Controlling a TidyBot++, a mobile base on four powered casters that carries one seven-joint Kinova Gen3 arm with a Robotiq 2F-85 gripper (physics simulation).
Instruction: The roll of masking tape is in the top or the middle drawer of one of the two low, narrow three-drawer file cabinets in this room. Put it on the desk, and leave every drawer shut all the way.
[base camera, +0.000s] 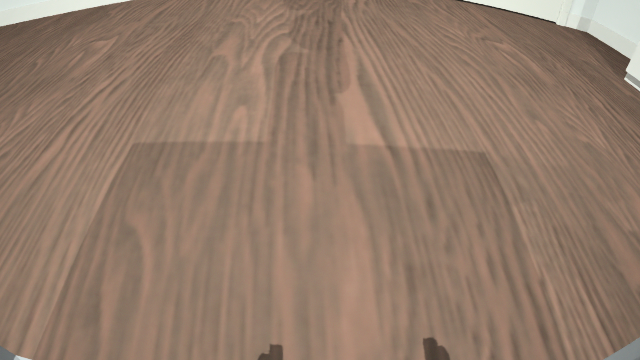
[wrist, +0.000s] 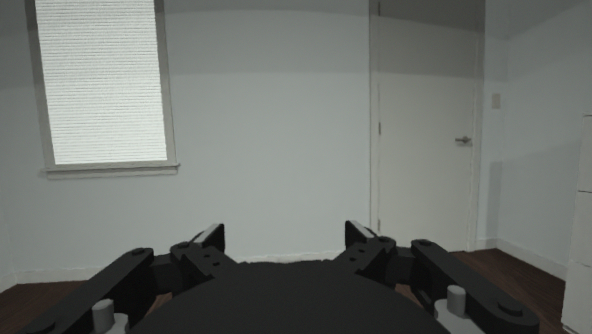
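My gripper (wrist: 285, 235) is open, with bare wall showing between its fingertips in the wrist view. It points level across the room. The roll of masking tape, the desk and the two low, narrow three-drawer file cabinets do not show for certain in either view.
A wide white cabinet (wrist: 580, 235) is cut off at the wrist view's right edge. A closed door (wrist: 425, 150) (base camera: 525, 7) stands in the wall ahead. A window (wrist: 105, 85) with a blind is at the left. Wood floor (base camera: 320, 200) stretches ahead of the base, with shadows on it.
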